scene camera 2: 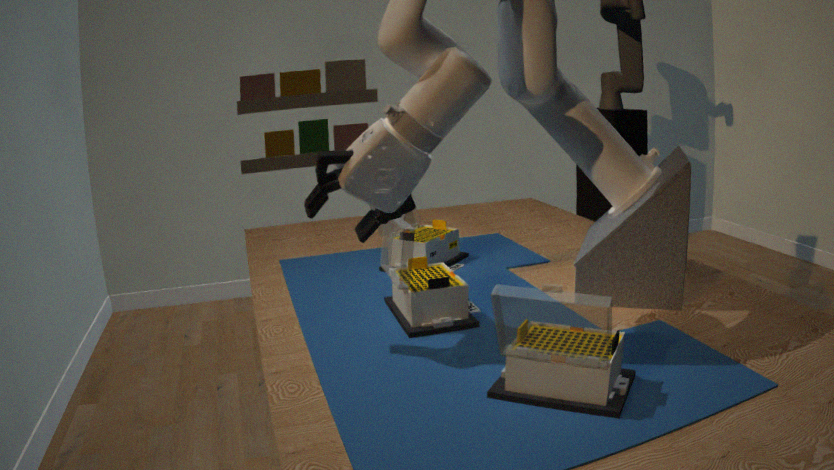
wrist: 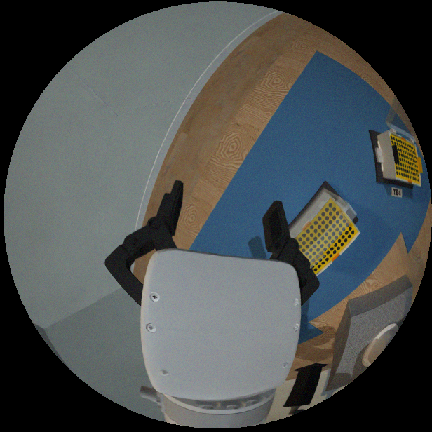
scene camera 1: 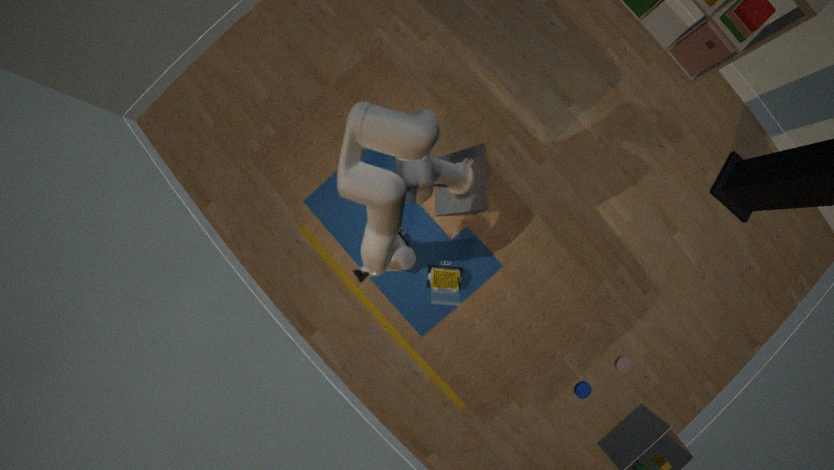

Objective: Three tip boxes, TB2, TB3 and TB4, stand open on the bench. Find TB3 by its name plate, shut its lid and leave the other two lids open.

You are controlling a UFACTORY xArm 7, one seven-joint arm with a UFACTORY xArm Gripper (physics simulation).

same spot on blue mat: (scene camera 1: 407,290) = (scene camera 2: 410,392)
